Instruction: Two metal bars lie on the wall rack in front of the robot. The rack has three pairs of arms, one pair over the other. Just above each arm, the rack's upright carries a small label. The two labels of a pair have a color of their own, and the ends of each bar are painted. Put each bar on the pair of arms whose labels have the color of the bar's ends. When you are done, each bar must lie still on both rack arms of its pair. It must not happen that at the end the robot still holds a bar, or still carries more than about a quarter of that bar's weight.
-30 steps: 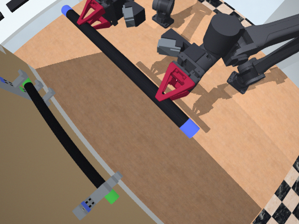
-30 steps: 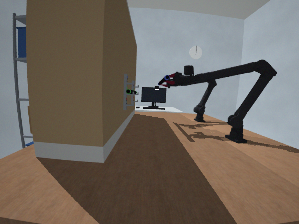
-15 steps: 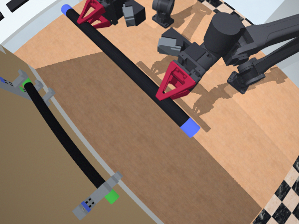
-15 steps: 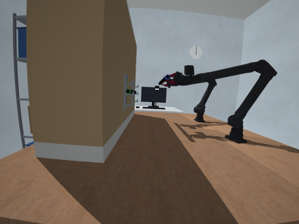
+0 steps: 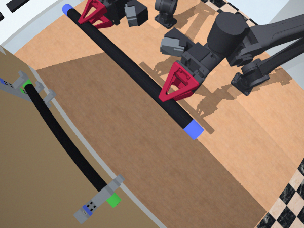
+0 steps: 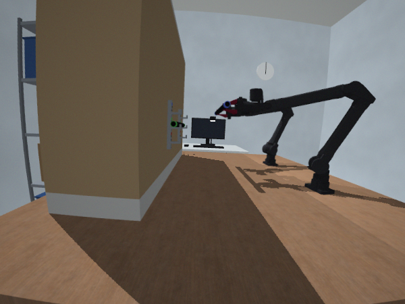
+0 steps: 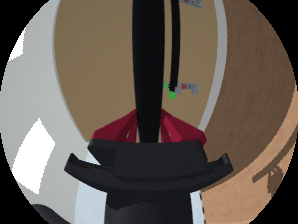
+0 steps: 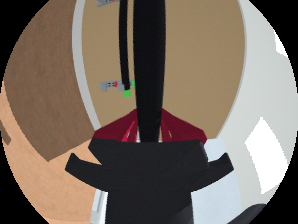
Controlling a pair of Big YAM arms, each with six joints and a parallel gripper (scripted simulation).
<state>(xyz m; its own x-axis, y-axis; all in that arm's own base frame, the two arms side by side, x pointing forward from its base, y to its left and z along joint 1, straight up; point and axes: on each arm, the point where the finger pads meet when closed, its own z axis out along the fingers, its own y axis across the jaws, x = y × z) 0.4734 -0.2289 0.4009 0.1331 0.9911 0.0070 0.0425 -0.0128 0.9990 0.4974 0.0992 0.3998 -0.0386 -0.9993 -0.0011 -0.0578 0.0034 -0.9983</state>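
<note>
Right now my right hand is 150 mm to the right of the blue-ended bar. Also, from my right hand: brown wall: 450 mm ahead, 160 mm to the left, 50 mm above; green-ended bar: 260 mm ahead, 150 mm to the left, 110 mm below.
</note>
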